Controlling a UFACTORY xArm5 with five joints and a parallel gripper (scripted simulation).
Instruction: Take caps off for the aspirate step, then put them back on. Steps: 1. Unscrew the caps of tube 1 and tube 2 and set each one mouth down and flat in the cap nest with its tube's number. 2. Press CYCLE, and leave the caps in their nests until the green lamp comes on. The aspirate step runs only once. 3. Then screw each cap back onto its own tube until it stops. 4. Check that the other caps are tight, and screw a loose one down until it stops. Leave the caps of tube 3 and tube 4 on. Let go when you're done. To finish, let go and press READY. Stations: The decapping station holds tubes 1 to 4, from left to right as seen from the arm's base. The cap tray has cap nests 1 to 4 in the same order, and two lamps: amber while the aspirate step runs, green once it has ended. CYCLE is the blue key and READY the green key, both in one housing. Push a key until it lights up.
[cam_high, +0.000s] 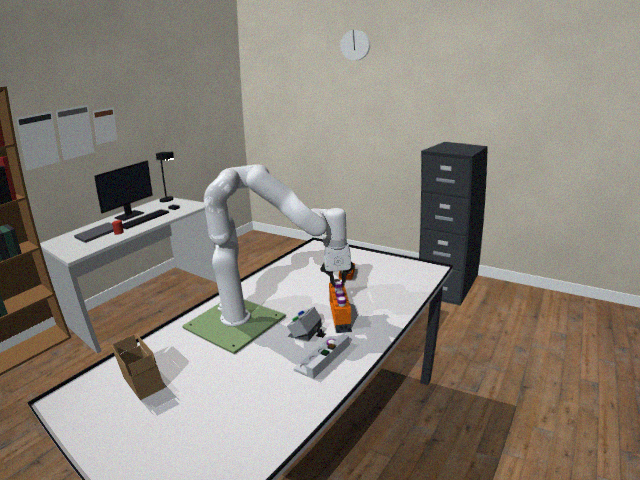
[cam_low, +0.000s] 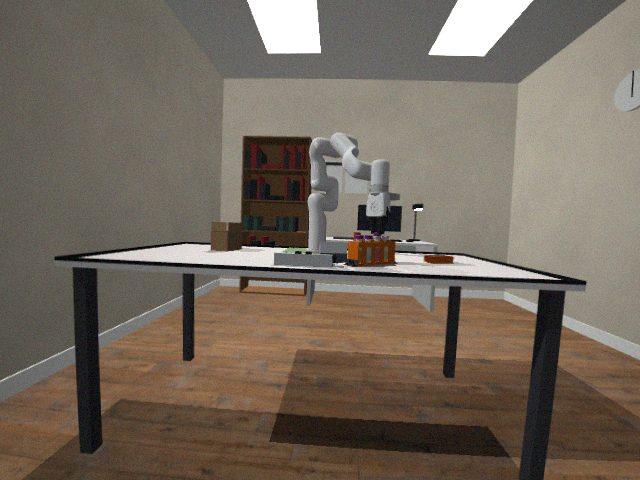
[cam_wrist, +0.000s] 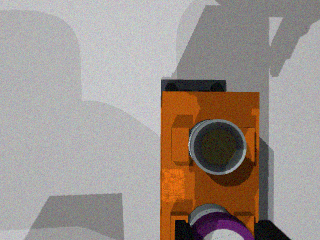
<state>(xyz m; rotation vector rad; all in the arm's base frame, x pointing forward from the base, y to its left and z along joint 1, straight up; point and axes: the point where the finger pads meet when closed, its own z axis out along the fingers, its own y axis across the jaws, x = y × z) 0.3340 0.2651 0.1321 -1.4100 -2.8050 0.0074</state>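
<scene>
Right now the purple cap marked 1 is 10 cm ahead of my hand, 22 cm to the right of it and 13 cm below it. From my hand the other things lie so: purple cap marked 2: 2 cm below; cap 4: 6 cm ahead, 8 cm to the right, 3 cm below; blue cycle key: 7 cm behind, 17 cm to the right, 8 cm below.
</scene>
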